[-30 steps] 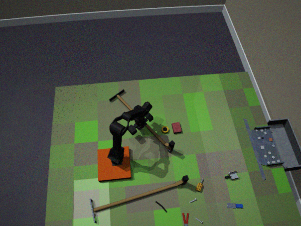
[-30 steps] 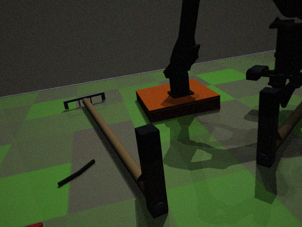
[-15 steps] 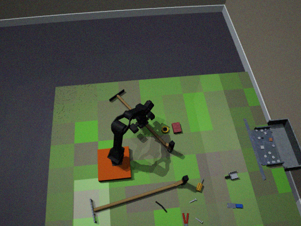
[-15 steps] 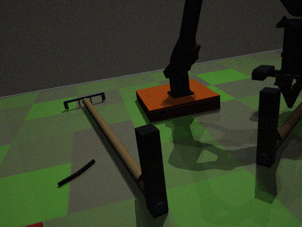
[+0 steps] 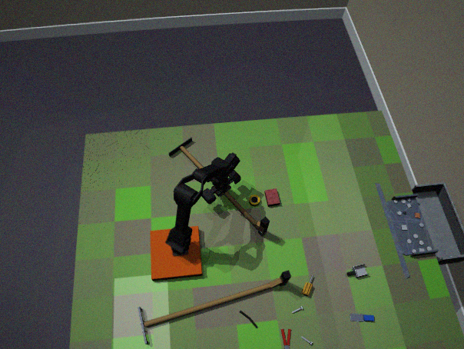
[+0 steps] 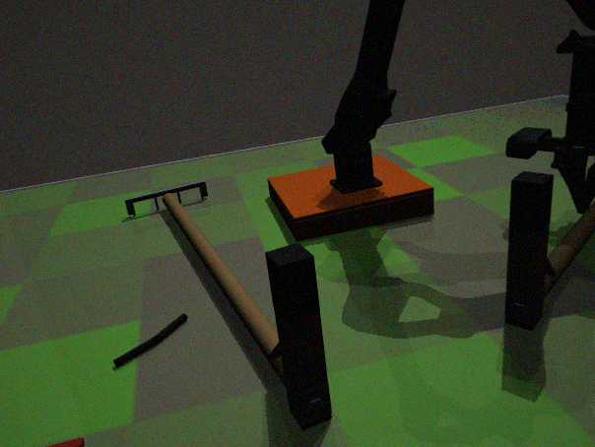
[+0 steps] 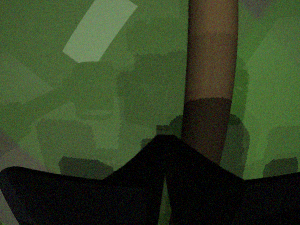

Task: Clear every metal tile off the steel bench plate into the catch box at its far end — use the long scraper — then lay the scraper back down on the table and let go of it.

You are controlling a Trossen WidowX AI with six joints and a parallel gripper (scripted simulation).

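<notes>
My gripper tip is 5 cm below the long scraper and 3 cm to the right of it. The rest, counted from my gripper tip: yellow ring (15 cm ahead, 5 cm to the right); then black strip (55 cm to the right, 4 cm ahead, 1 cm below); then red block (23 cm ahead, 4 cm to the right).
</notes>
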